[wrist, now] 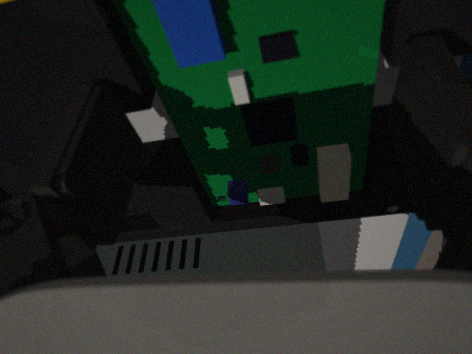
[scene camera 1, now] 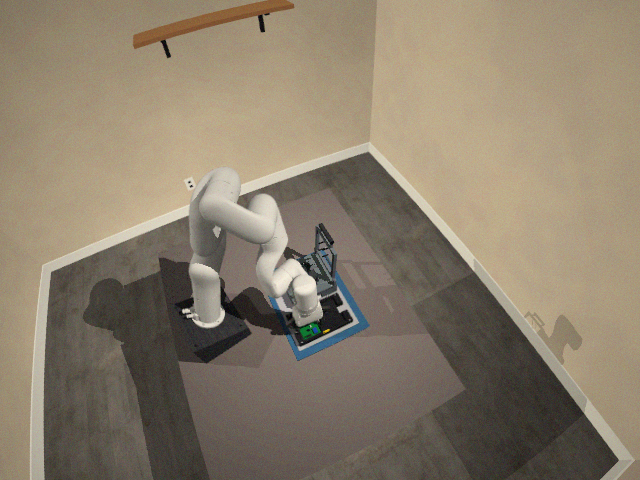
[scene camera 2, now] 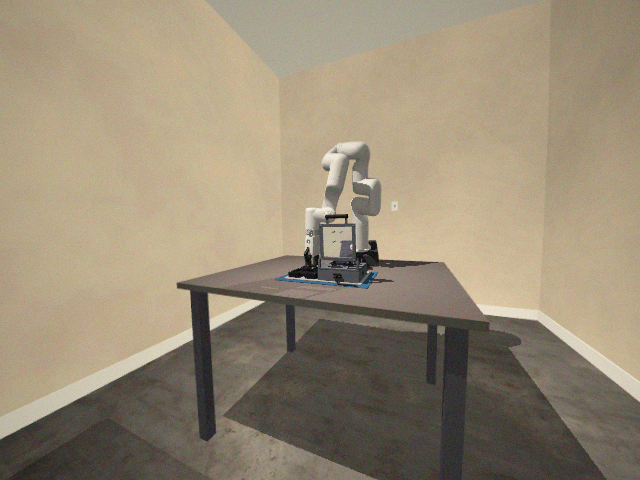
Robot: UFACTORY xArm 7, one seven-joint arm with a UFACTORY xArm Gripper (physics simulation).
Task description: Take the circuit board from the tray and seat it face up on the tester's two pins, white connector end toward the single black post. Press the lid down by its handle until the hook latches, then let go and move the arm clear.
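Places are measured from the arm's base along level axes (x ahead, y left, z up), in metres.
Pixels of known places: gripper, fingertip midpoint: [wrist: 251, 98] [scene camera 1: 309, 326] [scene camera 2: 312, 266]; arm's base, origin of the base link: [scene camera 1: 208, 314] [scene camera 2: 360, 247].
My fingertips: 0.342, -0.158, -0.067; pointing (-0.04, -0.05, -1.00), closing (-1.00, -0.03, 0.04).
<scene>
For each thing: its middle in the pictures, then the offset to it from my fingertips, as dx, dy, dz. "spot": a spot on its surface instead. Level surfaces: height alone.
- green circuit board, body centre: [wrist: 269, 118] [scene camera 1: 307, 323] -0.005, +0.014, -0.006
- black tray, surface spot: [scene camera 1: 341, 322] spot: +0.116, -0.030, -0.012
- black handle, body centre: [scene camera 1: 326, 233] [scene camera 2: 336, 216] +0.159, +0.195, +0.245
- blue-edged mat, its level: dz -0.026
- table, its level: dz -0.029
- small yellow piece, surface spot: [scene camera 1: 326, 330] spot: +0.051, -0.041, -0.001
The green circuit board [scene camera 1: 310, 330] [wrist: 320, 65] lies face up in the black tray [scene camera 1: 341, 322], with a blue block and several small parts on it. My gripper [scene camera 2: 311, 258] [wrist: 251, 98] is open and low over the tray, one dark finger on each side of the board, nothing held. In scene camera 1 the wrist hides the fingers. The grey tester [scene camera 1: 330, 289] [scene camera 2: 330, 273] [wrist: 250, 245] stands beside the tray. Its framed lid [scene camera 1: 334, 264] [scene camera 2: 321, 241] is raised upright, with the black handle [scene camera 1: 325, 234] [scene camera 2: 336, 216] on top. Pins and post are not clear.
Tray and tester stand on a blue-edged mat [scene camera 1: 333, 341] [scene camera 2: 294, 280] on the table [scene camera 2: 237, 281]. A small yellow piece [scene camera 1: 326, 330] is on the tray beside the board. The arm's dark base block [scene camera 1: 222, 338] is to the left. The raised lid stands up close to the arm.
</scene>
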